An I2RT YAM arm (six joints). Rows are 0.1 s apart.
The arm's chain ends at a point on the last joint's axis. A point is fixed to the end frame.
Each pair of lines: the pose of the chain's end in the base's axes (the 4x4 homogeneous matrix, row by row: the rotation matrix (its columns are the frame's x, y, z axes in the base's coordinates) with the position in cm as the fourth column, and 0 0 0 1 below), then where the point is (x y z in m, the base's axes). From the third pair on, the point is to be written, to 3 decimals.
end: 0.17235, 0.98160, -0.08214, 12.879; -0.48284, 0.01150, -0.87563, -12.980; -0.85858, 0.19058, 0.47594, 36.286; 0, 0, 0, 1
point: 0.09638 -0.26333 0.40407
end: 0.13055, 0.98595, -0.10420, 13.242; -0.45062, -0.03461, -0.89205, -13.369; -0.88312, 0.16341, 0.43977, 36.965; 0, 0, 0, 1
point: 0.09584 -0.26757 0.40595
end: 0.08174, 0.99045, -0.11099, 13.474; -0.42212, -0.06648, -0.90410, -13.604; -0.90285, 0.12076, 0.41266, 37.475; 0, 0, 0, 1
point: 0.096 -0.270 0.408
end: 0.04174, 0.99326, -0.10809, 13.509; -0.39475, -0.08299, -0.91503, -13.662; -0.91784, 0.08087, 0.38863, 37.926; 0, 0, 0, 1
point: 0.096 -0.271 0.410
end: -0.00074, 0.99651, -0.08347, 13.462; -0.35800, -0.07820, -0.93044, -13.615; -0.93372, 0.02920, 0.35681, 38.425; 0, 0, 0, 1
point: 0.098 -0.272 0.411
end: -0.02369, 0.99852, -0.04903, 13.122; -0.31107, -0.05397, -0.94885, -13.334; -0.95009, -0.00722, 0.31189, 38.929; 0, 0, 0, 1
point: 0.098 -0.271 0.411
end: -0.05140, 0.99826, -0.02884, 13.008; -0.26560, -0.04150, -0.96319, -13.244; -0.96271, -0.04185, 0.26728, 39.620; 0, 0, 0, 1
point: 0.099 -0.272 0.412
